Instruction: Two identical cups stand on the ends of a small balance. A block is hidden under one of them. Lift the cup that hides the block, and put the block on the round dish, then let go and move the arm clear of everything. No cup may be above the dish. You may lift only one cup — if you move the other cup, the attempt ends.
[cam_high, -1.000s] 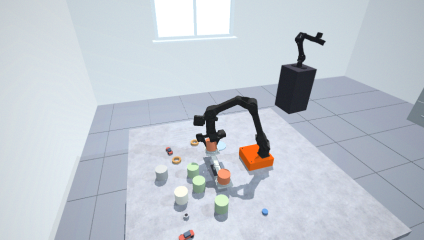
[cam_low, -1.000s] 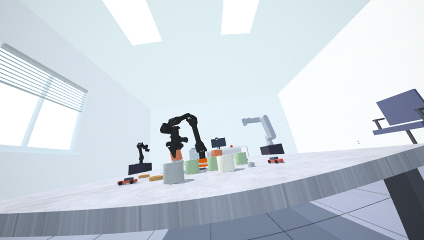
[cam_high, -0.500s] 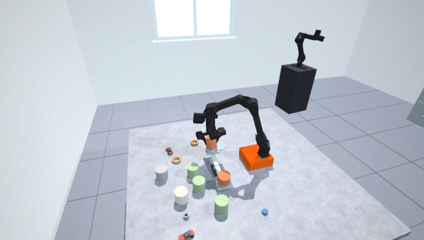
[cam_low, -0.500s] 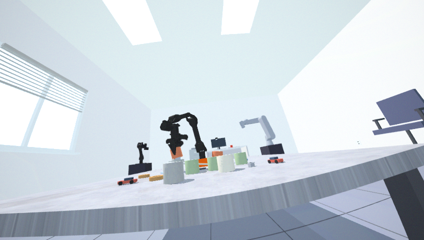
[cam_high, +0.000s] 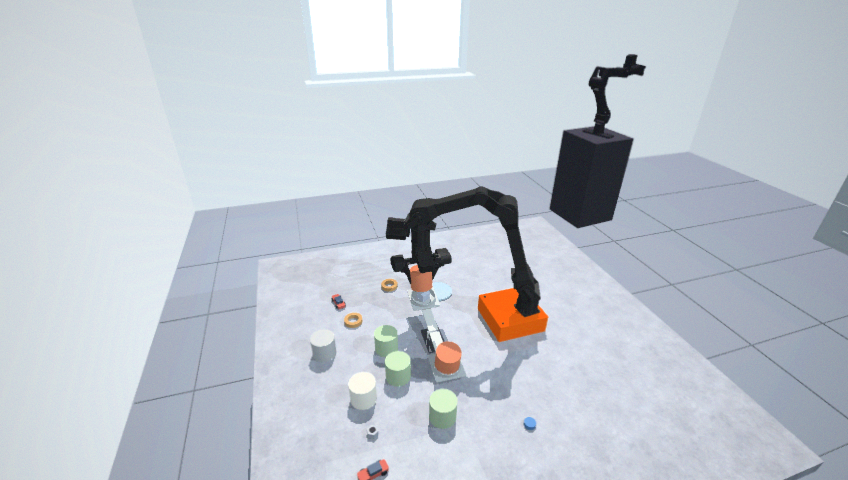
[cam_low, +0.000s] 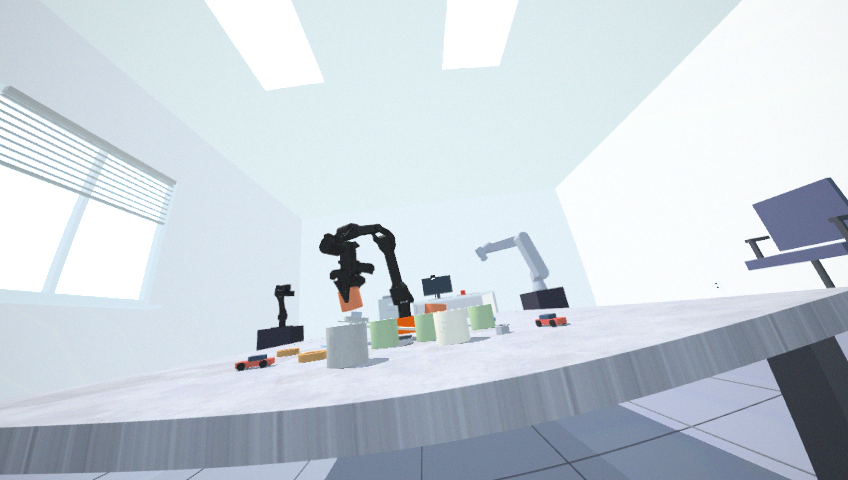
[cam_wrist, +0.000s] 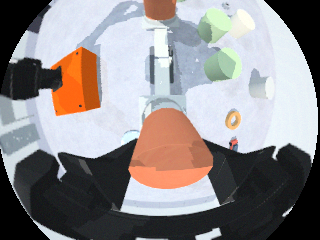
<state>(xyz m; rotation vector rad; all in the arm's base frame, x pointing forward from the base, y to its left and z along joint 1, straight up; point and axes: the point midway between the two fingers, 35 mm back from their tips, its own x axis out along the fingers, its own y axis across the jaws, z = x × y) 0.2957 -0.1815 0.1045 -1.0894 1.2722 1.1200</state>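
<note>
Now: the small pale block 2 cm to the left of my gripper tip and 4 cm below it. Round my gripper tip: small balance: 2 cm ahead, 14 cm to the left, 9 cm below; then pale blue round dish: 10 cm behind, 8 cm to the right, 13 cm below; then small grey nut: 29 cm ahead, 37 cm to the left, 12 cm below.
</note>
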